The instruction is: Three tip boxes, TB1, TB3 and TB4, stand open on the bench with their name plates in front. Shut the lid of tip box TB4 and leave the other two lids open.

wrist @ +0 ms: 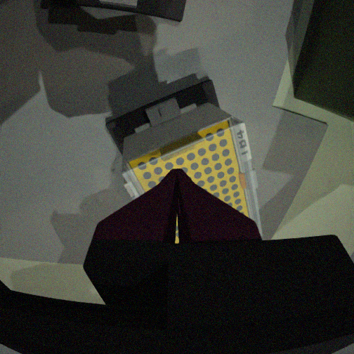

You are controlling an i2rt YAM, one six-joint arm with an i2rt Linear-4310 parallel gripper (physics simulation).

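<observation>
A grey tip box (175, 131) with a yellow tip rack (215, 157) full of round holes stands in the middle of the wrist view, on a dark base. A label (242, 142) on its right side reads TB4. A clear lid (254, 192) shows as pale, see-through edges along the right side and upper corners, and the rack's holes look greyed through it. How tightly the lid sits cannot be told. My gripper (176, 177) is shut and empty, with its dark red fingertips over the rack area. The fingers hide the near left part of the box.
Part of another dark base (165, 11) shows at the top left edge. A tall dark green block (327, 60) stands at the upper right, beside a pale surface. Large shadows lie over the grey bench (240, 50) at the left and around the box.
</observation>
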